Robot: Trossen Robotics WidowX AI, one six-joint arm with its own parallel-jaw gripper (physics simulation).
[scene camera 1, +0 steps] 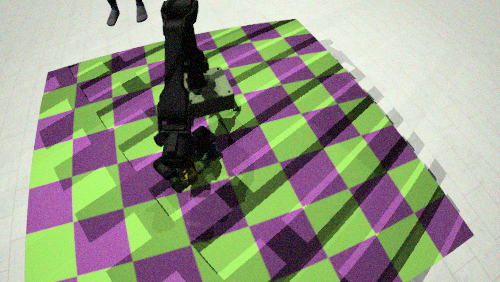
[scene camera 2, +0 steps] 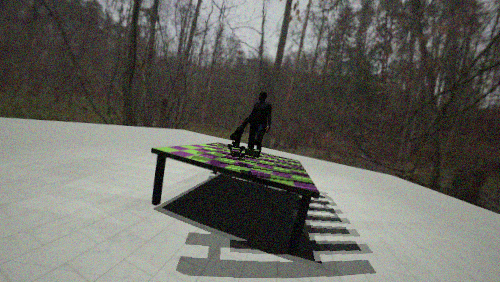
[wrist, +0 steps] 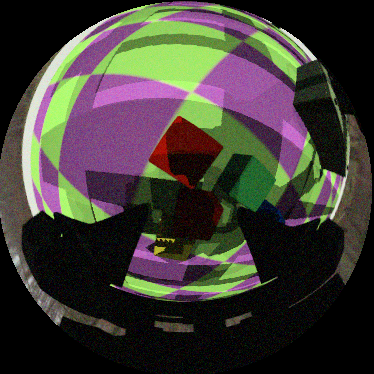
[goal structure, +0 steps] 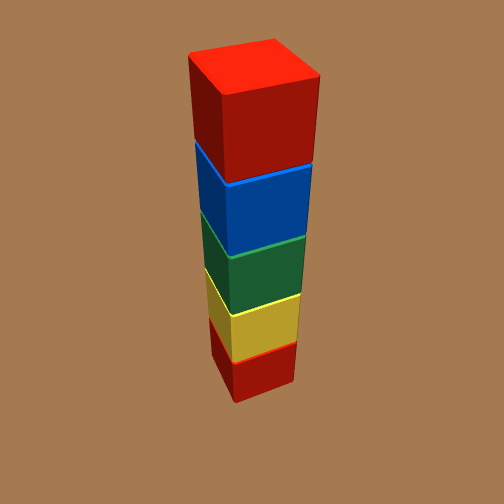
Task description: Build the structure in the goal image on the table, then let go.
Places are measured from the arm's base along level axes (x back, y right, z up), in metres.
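Pixels of known places: gripper, fingertip midpoint: (scene camera 1: pixel 188 167) (scene camera 2: pixel 235 154) (wrist: pixel 194 210); arm's base at its link origin: (scene camera 1: pixel 196 82) (scene camera 2: pixel 251 148).
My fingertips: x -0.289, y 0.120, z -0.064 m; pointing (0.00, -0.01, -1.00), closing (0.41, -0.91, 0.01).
Observation:
Ahead of a thing's pixels: the offset from my fingertips to its middle. Level surfaces: height alone.
My gripper (scene camera 1: pixel 188 162) (wrist: pixel 192 218) (scene camera 2: pixel 237 150) is open and low over a cluster of small cubes on the checkered table @(dz -0.008 m) (scene camera 1: pixel 305 151) (scene camera 2: pixel 274 179) (wrist: pixel 139 69). In the wrist view a red cube @(dx +0.002, dy +0.002, dz +0.008 m) (wrist: pixel 197 212), dark in shadow, sits between the open fingers without being gripped. A yellow cube @(dx -0.034, dy +0.005, dz +0.008 m) (wrist: pixel 169 248) (scene camera 1: pixel 188 173) lies right beside it on the near side. A second red cube @(dx +0.042, dy +0.031, dz +0.008 m) (wrist: pixel 184 148) lies just beyond it. A green cube @(dx +0.047, dy -0.023, dz +0.008 m) (wrist: pixel 252 183) and a blue cube @(dx +0.025, dy -0.081, dz +0.008 m) (wrist: pixel 271 210) lie to the right. In scene camera 1 the arm hides most of the cubes.
The robot's grey base block (scene camera 1: pixel 220 88) (wrist: pixel 320 115) stands on the table just behind the cubes. A person (scene camera 2: pixel 259 118) stands beyond the table's far side. Striped shadows cross the table top.

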